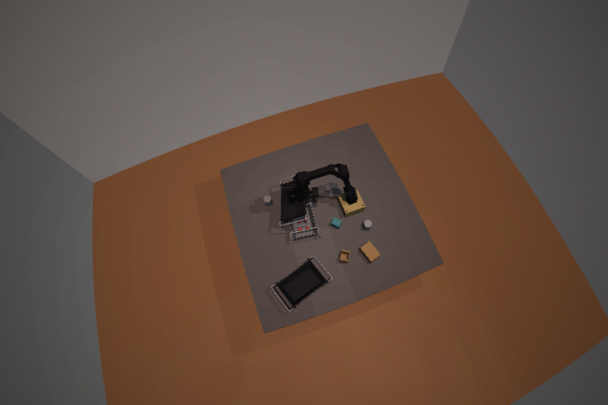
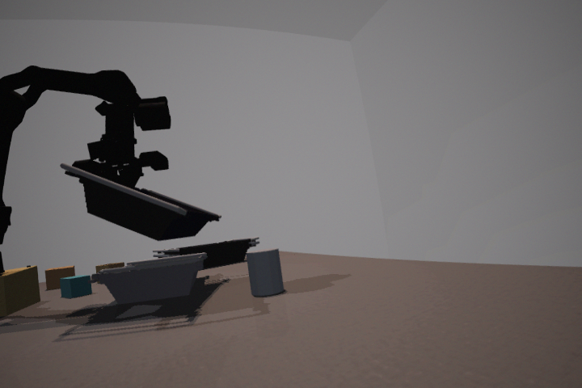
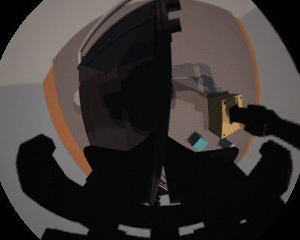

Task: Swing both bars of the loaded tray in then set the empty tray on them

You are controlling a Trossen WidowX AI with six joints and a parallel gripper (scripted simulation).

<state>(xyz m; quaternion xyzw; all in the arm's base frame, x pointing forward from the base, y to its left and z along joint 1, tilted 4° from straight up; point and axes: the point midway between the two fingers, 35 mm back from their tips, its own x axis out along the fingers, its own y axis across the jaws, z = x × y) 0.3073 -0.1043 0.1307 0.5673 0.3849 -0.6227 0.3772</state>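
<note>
My gripper tip is 70 mm short of the black tray and 30 mm to the left of it. Round my gripper tip: tan box (70 mm behind, 430 mm to the left, 170 mm below); then teal block (140 mm behind, 200 mm to the left, 160 mm below); then flat tan block (230 mm behind, 490 mm to the left, 150 mm below).
</note>
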